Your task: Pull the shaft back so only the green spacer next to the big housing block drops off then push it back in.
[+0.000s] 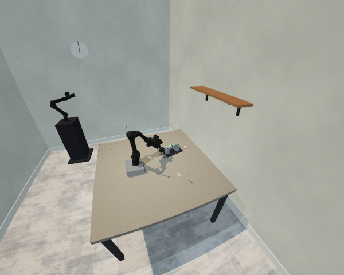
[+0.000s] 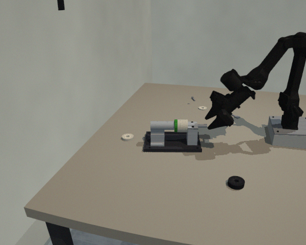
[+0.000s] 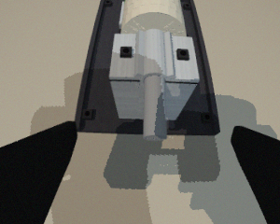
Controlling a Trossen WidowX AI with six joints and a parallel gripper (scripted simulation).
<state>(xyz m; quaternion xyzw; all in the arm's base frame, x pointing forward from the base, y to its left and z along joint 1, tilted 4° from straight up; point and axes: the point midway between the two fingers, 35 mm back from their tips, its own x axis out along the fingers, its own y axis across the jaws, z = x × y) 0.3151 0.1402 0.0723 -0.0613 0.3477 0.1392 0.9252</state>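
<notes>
My hand is 100 mm short of the grey shaft, 30 mm to the right of it and 30 mm above it. Round my hand: green spacer (140 mm ahead, 50 mm to the left, 40 mm below); then black ring (250 mm to the left, 130 mm behind, 110 mm below); then wrench (330 mm to the right, 110 mm below, 40 mm behind).
</notes>
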